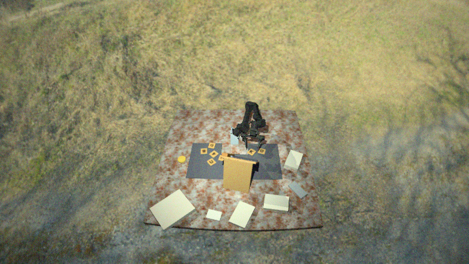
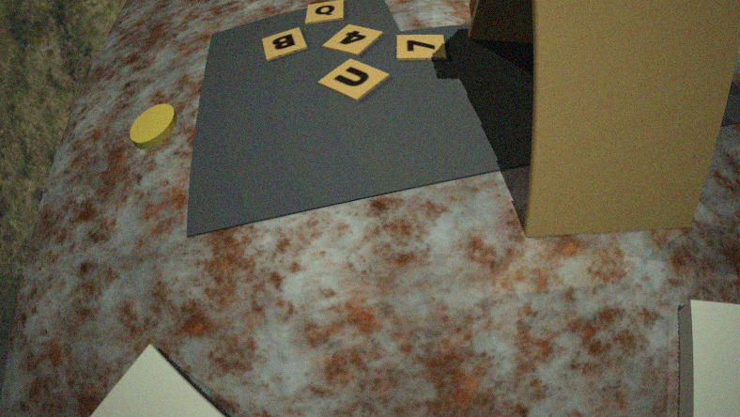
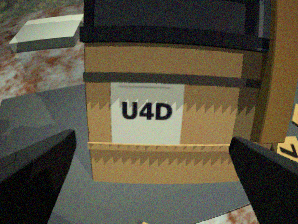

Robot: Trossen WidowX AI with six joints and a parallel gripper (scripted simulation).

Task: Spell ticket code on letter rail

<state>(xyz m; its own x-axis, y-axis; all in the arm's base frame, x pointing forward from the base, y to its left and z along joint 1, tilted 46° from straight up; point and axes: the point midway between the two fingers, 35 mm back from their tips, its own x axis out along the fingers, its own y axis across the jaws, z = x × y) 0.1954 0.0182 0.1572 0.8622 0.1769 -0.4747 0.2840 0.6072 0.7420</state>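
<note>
Right now my gripper tip is 80 mm past the tan letter tile, 110 mm to the right of it and 150 mm above it. From my gripper tip the other things lie so: grey mat 30 mm behind, 130 mm to the right, 150 mm below; then grey block 340 mm ahead, 340 mm to the left, 150 mm below; then white ticket 70 mm ahead, 20 mm to the right, 70 mm below.
</note>
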